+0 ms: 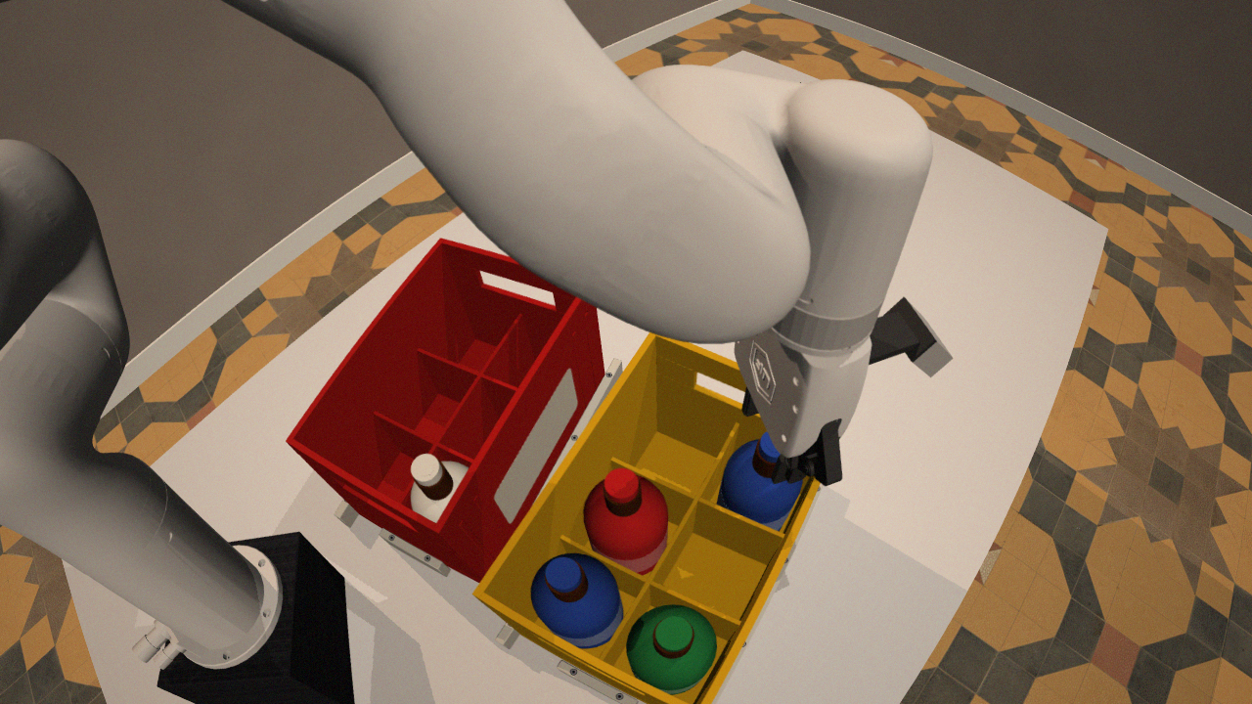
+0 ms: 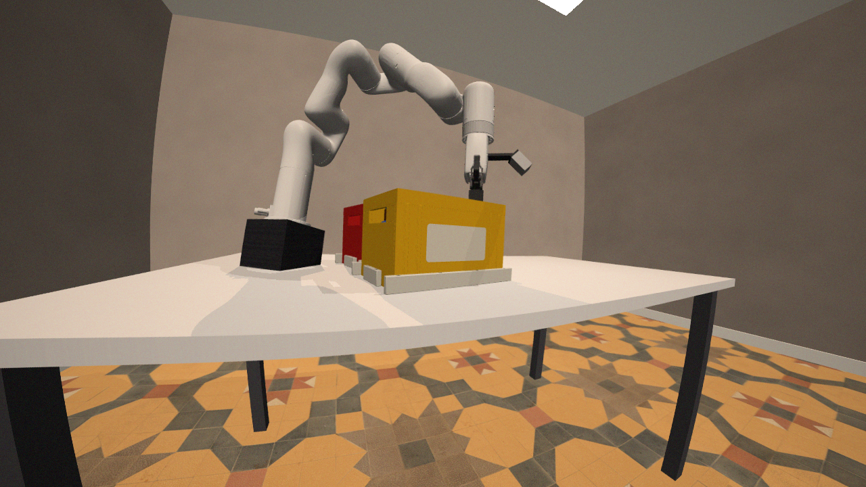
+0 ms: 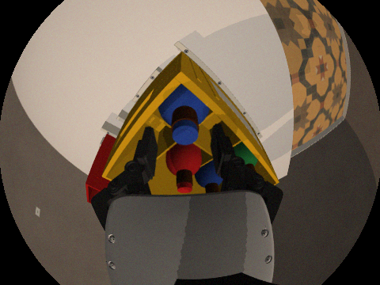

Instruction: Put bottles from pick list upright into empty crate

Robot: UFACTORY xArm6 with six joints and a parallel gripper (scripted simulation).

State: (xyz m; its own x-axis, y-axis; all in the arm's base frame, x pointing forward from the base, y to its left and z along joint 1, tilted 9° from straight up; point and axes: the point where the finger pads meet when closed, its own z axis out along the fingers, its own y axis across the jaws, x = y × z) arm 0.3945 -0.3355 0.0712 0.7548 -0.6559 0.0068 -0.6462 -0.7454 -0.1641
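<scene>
Now: hand 10 cm above the yellow crate, 9 cm past it and 4 cm to the right of it. From my hand the other things lie so: green bottle (17 cm behind, 9 cm below, 1 cm to the right); white bottle (23 cm to the left, 17 cm behind, 9 cm below); red bottle (9 cm below, 9 cm behind, 8 cm to the left).
</scene>
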